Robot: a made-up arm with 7 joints. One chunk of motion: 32 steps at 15 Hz.
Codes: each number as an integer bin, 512 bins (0 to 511) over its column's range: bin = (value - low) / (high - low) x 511, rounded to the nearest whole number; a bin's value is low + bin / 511 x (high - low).
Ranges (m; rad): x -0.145..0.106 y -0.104..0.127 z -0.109..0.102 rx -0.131..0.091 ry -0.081..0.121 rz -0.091..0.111
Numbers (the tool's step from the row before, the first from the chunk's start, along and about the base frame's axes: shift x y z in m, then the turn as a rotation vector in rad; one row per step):
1: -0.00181 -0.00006 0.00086 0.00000 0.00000 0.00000
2: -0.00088 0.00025 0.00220 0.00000 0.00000 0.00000
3: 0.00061 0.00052 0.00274 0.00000 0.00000 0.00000
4: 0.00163 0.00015 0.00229 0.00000 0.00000 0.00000
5: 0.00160 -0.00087 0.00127 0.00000 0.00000 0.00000
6: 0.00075 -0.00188 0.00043 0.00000 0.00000 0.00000
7: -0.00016 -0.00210 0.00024 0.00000 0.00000 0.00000
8: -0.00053 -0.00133 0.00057 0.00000 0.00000 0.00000
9: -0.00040 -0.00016 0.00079 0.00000 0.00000 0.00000
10: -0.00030 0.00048 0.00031 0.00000 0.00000 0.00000
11: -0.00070 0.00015 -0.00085 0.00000 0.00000 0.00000
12: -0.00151 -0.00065 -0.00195 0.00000 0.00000 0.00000
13: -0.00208 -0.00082 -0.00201 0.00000 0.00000 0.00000
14: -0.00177 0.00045 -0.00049 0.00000 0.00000 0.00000
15: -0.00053 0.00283 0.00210 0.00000 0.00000 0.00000
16: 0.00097 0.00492 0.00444 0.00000 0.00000 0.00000
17: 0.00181 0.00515 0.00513 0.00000 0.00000 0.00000
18: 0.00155 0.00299 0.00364 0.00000 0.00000 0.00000
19: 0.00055 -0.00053 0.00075 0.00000 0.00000 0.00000
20: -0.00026 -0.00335 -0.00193 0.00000 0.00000 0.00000
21: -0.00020 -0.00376 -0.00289 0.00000 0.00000 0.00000
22: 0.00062 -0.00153 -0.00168 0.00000 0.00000 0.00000
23: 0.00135 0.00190 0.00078 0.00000 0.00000 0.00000
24: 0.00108 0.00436 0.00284 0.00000 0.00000 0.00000
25: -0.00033 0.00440 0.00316 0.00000 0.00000 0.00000
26: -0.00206 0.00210 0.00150 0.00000 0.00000 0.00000
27: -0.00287 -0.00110 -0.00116 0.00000 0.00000 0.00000
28: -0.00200 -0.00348 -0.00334 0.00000 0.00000 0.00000
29: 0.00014 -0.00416 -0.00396 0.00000 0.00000 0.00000
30: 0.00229 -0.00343 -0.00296 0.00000 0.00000 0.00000
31: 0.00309 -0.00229 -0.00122 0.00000 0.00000 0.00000
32: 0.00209 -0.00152 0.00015 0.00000 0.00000 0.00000
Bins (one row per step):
1: 292 230 266 302 205 230
2: 293 231 269 302 205 230
3: 296 231 271 302 205 230
4: 299 230 270 302 205 230
5: 298 228 267 302 205 230
6: 297 226 265 302 205 230
7: 295 225 265 302 205 230
8: 294 227 265 302 205 230
9: 294 230 266 302 205 230
10: 295 231 265 302 205 230
11: 294 230 262 302 205 230
12: 292 229 259 302 205 230
13: 291 228 259 302 205 230
14: 292 231 263 302 205 230
15: 294 236 269 302 205 230
16: 297 241 275 302 205 230
17: 299 241 276 302 205 230
18: 298 237 273 302 205 230
19: 296 229 266 302 205 230
20: 295 223 259 302 205 230
21: 295 222 257 302 205 230
22: 296 227 260 302 205 230
23: 298 234 266 302 205 230
24: 297 240 271 302 205 230
25: 295 240 272 302 205 230
26: 291 235 268 302 205 230
27: 289 228 261 302 205 230
28: 291 222 256 302 205 230
29: 295 221 254 302 205 230
30: 300 222 257 302 205 230
31: 301 225 261 302 205 230
32: 299 227 264 302 205 230

